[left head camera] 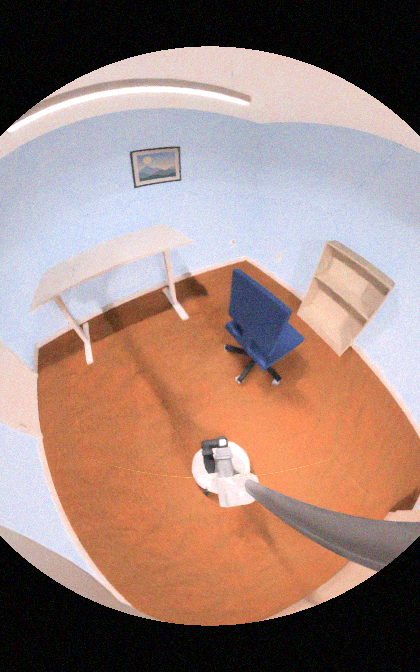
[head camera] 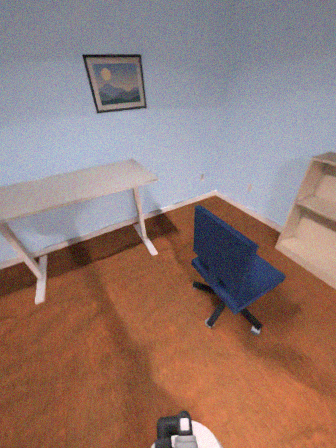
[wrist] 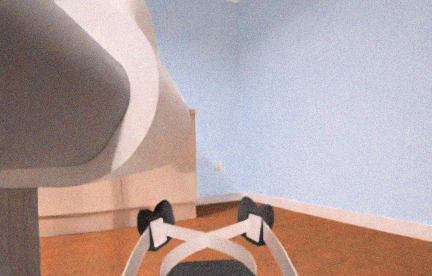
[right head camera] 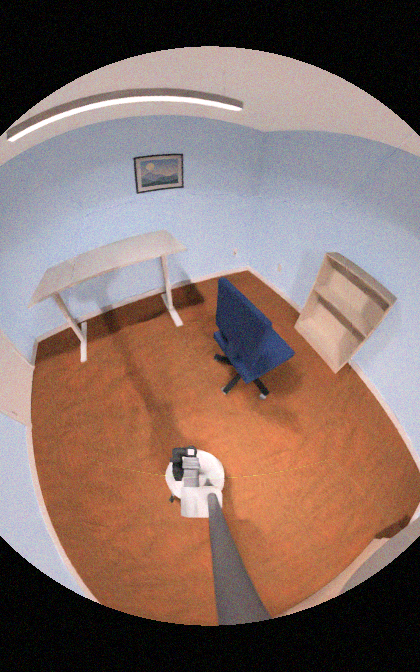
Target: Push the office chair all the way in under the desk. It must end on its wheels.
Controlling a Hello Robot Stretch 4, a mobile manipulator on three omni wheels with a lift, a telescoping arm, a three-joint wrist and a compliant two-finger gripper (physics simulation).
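Places are measured from the robot's base along level axes (x back, y left, z down), in metres.
Pixels of known places: gripper, fingertip midpoint: (wrist: 205, 214).
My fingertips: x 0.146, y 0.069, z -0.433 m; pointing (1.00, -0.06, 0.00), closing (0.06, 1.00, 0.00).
Behind a point stands the place of what it marks.
The blue office chair (head camera: 225, 250) @(z -0.817, x -0.772, y -0.290 m) (left head camera: 259, 310) (right head camera: 240, 320) stands upright on its black wheeled base, right of the desk and apart from it. Its backrest is toward me and its seat points away to the right, toward the bookshelf. The pale desk (head camera: 75, 187) @(z -0.923, x -1.543, y 0.812 m) (left head camera: 112, 255) (right head camera: 110, 255) stands along the back wall on two white legs, with open floor under its top. My gripper (wrist: 205, 214) @(z -0.433, x 0.146, y 0.069 m) is open in the wrist view, its two dark fingertips wide apart with nothing between them. It is well away from the chair.
A pale bookshelf (head camera: 295, 217) @(z -0.379, x -1.598, y -1.349 m) (left head camera: 313, 286) (right head camera: 311, 295) stands against the right wall, behind and right of the chair. A framed picture (head camera: 119, 85) @(z -1.636, x -2.332, y 0.414 m) (left head camera: 156, 167) (right head camera: 160, 173) hangs above the desk. In the wrist view a pale cabinet (wrist: 175, 192) @(z -0.211, x 1.952, y -0.269 m) stands on the left.
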